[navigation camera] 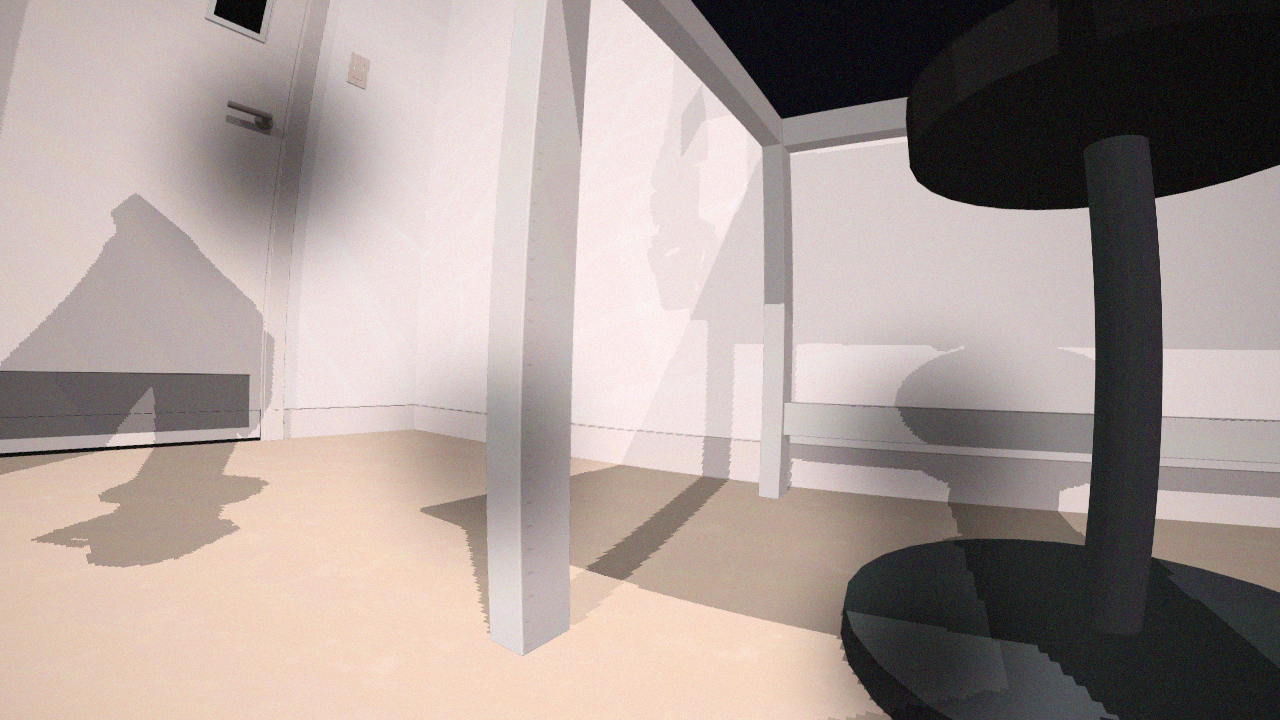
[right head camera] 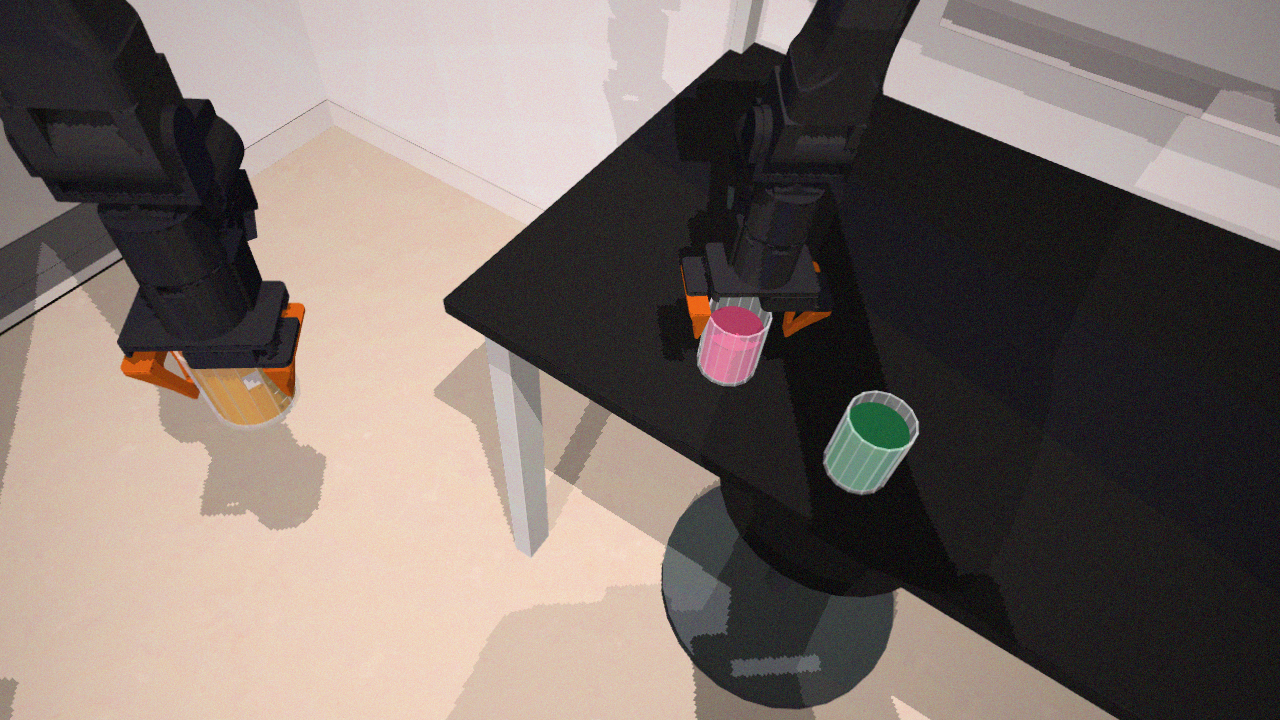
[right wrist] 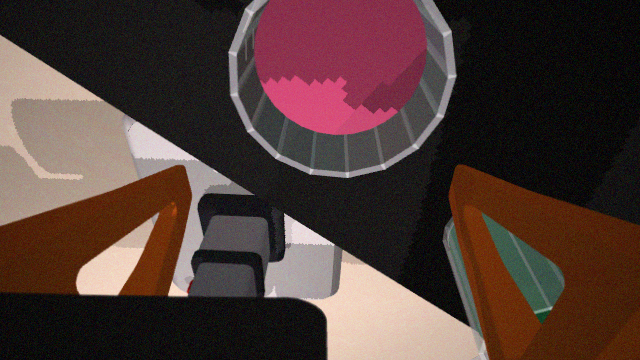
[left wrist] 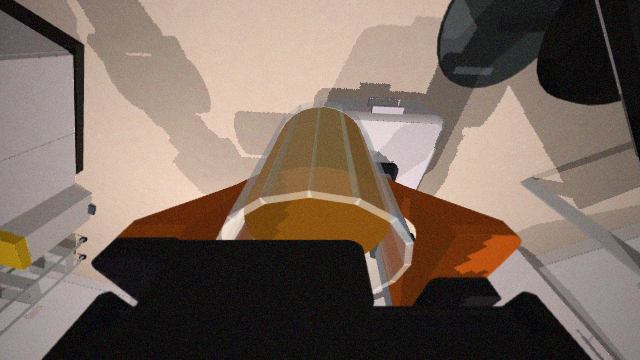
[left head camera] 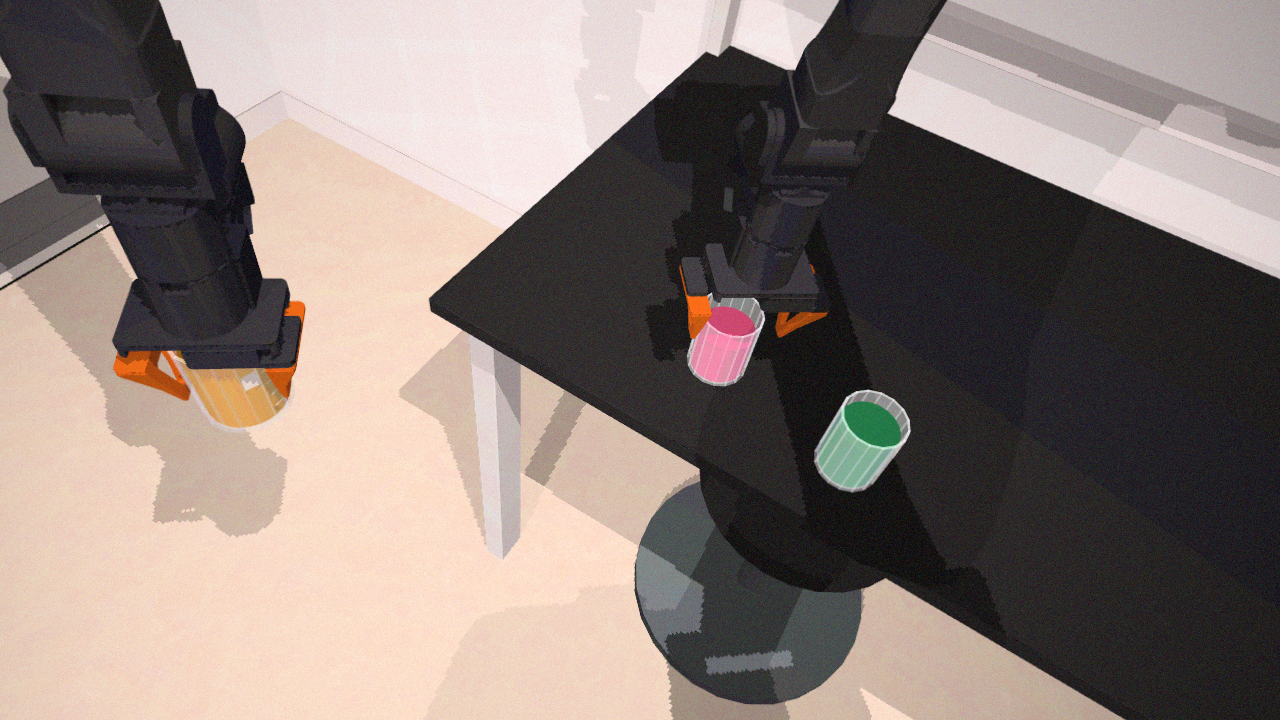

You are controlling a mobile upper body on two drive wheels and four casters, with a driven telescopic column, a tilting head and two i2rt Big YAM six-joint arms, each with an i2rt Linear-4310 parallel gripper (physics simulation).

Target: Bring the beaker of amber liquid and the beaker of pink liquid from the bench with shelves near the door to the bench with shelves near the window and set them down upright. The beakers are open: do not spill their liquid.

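The beaker of amber liquid (left head camera: 234, 407) (right head camera: 241, 407) (left wrist: 310, 145) is between the fingers of my left gripper (left head camera: 236, 394) (right head camera: 242, 392) (left wrist: 319, 180), which is shut on it and holds it above the floor, left of the black bench (left head camera: 554, 250) (right head camera: 572, 250). Liquid shows inside it. The beaker of pink liquid (left head camera: 720, 353) (right head camera: 730, 353) (right wrist: 340, 50) stands upright on that bench. My right gripper (left head camera: 736, 335) (right head camera: 743, 334) (right wrist: 320, 180) is open and grips nothing. Its fingertips are spread wide close to the pink beaker, which lies just ahead of them in the right wrist view, centred between them.
A green beaker (left head camera: 857, 447) (right head camera: 866, 452) (right wrist: 540, 270) stands near the pink one, behind the right-hand finger in the right wrist view. A round stool (left head camera: 662, 573) (navigation camera: 1123, 358) stands partly under the bench edge, near a bench leg (left head camera: 496, 447) (navigation camera: 528, 358). A door (navigation camera: 179, 268) is at the left.
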